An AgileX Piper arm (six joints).
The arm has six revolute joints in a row. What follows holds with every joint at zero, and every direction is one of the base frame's. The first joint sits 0.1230 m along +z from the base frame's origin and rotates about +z. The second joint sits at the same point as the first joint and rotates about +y. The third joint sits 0.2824 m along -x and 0.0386 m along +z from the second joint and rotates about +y. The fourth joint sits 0.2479 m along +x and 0.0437 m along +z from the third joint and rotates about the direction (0.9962, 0, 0.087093). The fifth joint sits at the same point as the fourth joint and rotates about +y. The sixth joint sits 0.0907 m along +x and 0.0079 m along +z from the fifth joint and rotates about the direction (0.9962, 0, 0.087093). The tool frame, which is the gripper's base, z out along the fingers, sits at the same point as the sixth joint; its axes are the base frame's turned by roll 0.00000, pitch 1.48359 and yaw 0.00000 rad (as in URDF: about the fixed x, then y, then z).
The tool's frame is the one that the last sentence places.
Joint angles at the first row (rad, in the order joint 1, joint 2, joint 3, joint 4, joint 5, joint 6):
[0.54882 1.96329 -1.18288 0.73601 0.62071 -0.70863]
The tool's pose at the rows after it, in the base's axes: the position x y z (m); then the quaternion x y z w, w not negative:
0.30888 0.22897 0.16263 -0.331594 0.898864 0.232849 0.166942
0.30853 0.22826 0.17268 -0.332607 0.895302 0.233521 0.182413
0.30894 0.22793 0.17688 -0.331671 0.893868 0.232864 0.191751
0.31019 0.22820 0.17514 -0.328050 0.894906 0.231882 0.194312
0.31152 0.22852 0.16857 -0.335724 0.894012 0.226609 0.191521
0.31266 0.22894 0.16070 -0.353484 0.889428 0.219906 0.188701
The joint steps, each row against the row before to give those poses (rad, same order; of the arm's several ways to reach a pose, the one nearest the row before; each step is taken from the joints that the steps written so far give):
[-0.00001 -0.03710 0.00001 -0.00402 -0.02398 -0.00003]
[0.00001 -0.02611 0.00000 -0.00171 -0.00715 0.00001]
[0.00001 -0.01057 0.00000 -0.00003 -0.00982 0.00004]
[0.00000 0.00537 -0.00001 0.00434 -0.01142 0.00000]
[0.00001 0.01726 0.00000 -0.00203 -0.00681 -0.01954]
[0.00000 0.02061 0.00000 0.00000 -0.00455 -0.04344]

